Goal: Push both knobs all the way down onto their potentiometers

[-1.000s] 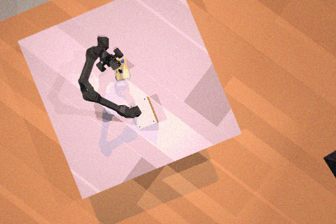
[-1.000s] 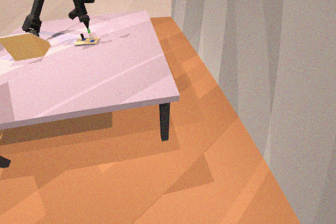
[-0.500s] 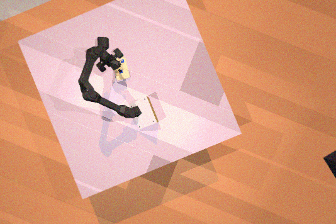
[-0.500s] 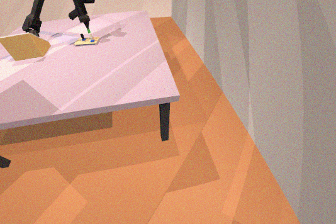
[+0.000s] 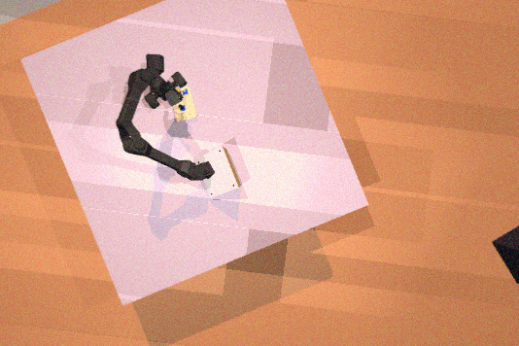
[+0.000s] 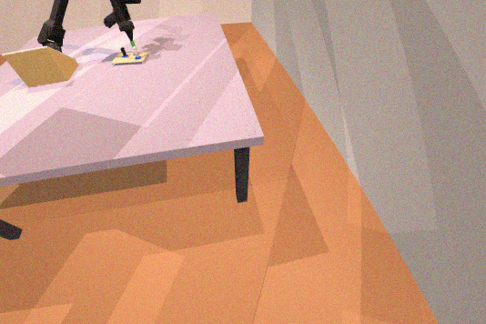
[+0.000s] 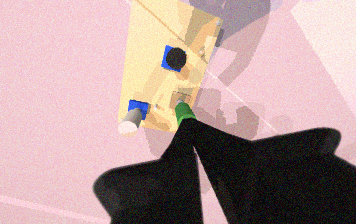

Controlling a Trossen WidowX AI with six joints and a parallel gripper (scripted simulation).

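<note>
Now: gripper tip 5 cm past the black knob, 1 cm to the left of it and 4 cm above it. The rest, counted from my gripper tip: green knob 2 cm below.
</note>
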